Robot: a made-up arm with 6 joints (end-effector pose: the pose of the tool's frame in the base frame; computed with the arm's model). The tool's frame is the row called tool.
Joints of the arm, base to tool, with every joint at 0 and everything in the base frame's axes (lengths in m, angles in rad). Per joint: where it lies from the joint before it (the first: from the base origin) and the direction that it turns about. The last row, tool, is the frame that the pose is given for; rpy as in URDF.
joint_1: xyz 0.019 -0.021 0.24 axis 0 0 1
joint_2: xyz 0.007 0.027 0.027 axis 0 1 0
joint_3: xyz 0.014 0.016 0.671 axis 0 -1 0
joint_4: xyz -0.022 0.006 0.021 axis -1 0 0
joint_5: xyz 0.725 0.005 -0.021 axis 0 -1 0
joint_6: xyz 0.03 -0.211 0.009 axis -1 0 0
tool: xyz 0.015 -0.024 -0.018 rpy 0 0 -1.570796
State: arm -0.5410 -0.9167 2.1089 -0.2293 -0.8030 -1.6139
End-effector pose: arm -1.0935 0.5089 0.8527 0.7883 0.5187 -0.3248 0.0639
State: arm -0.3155 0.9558 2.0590 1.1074 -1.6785 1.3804
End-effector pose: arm 0.6654 -0.3526 1.3794 0.1356 -0.7818 0.0696 -0.6046
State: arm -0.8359 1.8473 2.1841 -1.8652 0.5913 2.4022
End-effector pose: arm 1.0030 -1.0014 0.1369 0.0696 -0.1945 -0.0763 -0.9755
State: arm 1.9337 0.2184 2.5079 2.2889 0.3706 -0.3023
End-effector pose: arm 0.0194 -0.5343 1.3510 0.2954 0.5915 -0.4016 -0.6337
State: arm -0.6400 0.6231 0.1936 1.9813 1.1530 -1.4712
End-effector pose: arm 1.0304 -0.6029 0.6701 0.8581 -0.1967 0.1869 -0.4359
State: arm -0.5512 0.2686 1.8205 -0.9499 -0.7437 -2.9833
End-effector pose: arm 0.3095 -0.2317 1.6590 0.2733 0.5351 0.7437 0.2931
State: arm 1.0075 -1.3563 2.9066 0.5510 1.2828 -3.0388
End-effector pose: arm -0.3434 -0.7622 -0.2610 0.0692 0.0278 -0.9424 0.3261
